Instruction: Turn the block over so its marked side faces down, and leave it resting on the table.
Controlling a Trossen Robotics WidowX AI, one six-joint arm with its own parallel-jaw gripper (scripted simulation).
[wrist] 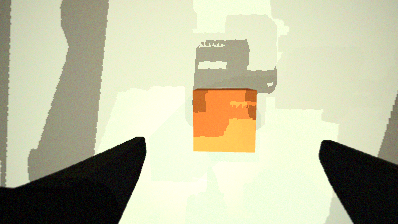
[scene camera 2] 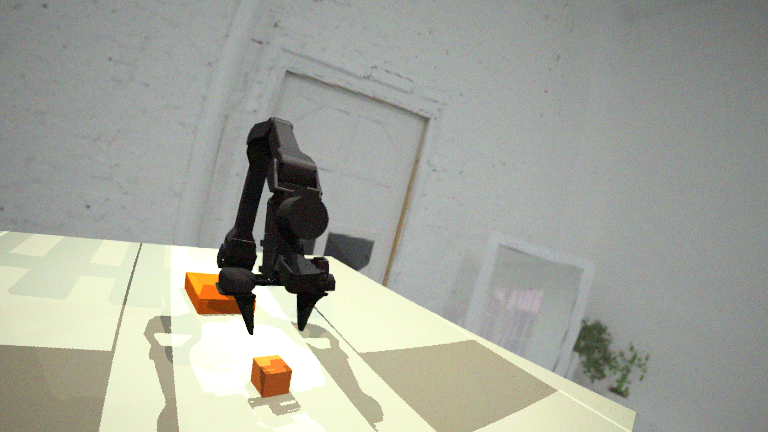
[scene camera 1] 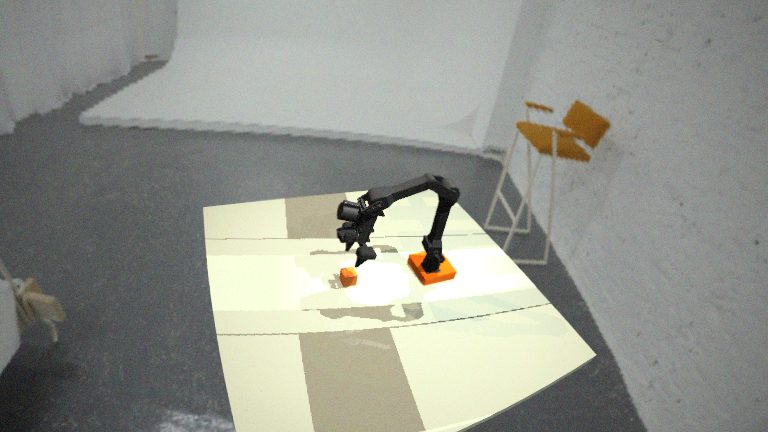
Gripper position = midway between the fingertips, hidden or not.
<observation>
My gripper (scene camera 2: 276, 332) is open, holding nothing. I also see an orange block (scene camera 2: 271, 376).
The orange block shows as well in the wrist view (wrist: 224, 119). My gripper also shows in the wrist view (wrist: 230, 146) and in scene camera 1 (scene camera 1: 351, 259).
</observation>
